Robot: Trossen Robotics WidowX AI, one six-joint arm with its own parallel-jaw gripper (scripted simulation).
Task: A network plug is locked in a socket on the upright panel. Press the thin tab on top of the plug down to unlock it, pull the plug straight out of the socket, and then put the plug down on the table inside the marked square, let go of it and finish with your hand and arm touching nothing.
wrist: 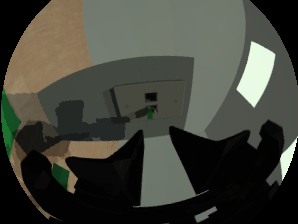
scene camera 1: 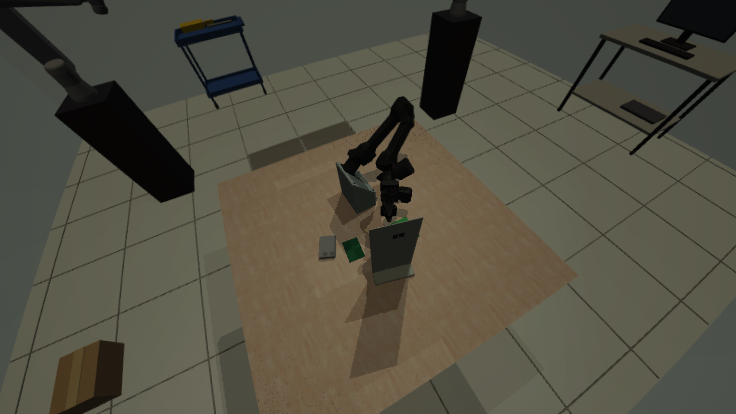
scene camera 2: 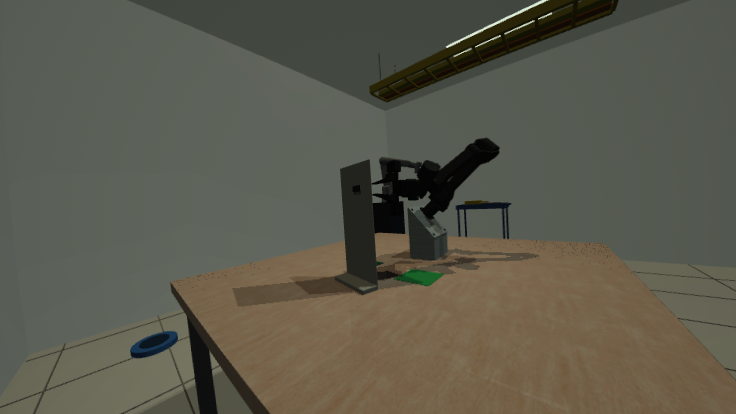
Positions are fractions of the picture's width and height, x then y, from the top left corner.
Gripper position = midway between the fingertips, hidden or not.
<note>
In view: my gripper (scene camera 1: 0.53, 0.53) and a grey upright panel (scene camera 2: 0.48, 0.45).
My gripper also shows in the wrist view (wrist: 0.53, 0.59). The grey upright panel is seen too in the wrist view (wrist: 0.36, 0.45) and in scene camera 1 (scene camera 1: 0.53, 0.60).
</note>
